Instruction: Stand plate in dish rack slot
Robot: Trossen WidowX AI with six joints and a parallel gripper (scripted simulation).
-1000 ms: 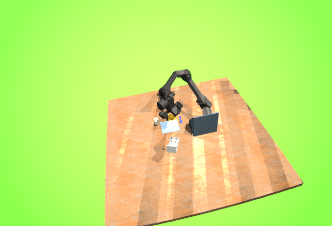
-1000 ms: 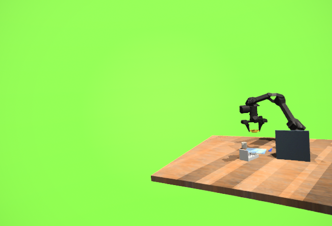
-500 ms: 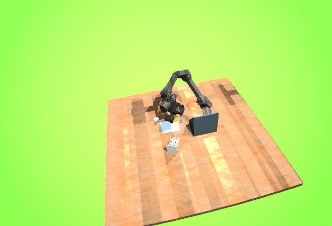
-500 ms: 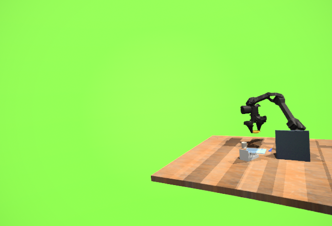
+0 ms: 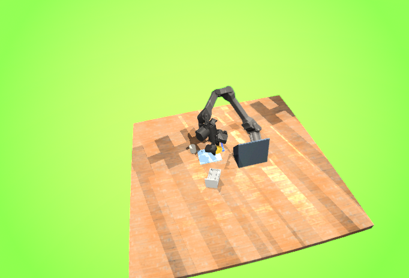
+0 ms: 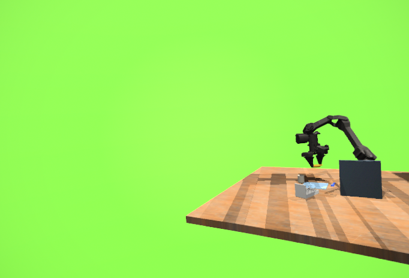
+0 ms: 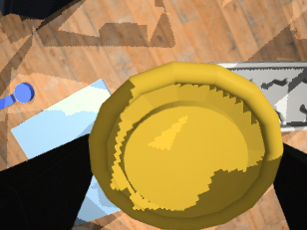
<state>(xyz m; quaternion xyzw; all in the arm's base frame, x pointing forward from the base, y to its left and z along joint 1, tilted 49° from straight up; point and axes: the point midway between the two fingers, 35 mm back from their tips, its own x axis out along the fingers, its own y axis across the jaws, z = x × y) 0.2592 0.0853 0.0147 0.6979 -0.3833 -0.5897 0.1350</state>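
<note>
Right now my gripper tip is 40 mm short of the white dish rack, 90 mm to the right of it and 130 mm above it. From my gripper tip the other things lie so: light blue mat: 50 mm ahead, 120 mm to the right, 150 mm below; yellow plate: 10 mm above; blue utensil: 60 mm behind, 180 mm to the right, 150 mm below.
</note>
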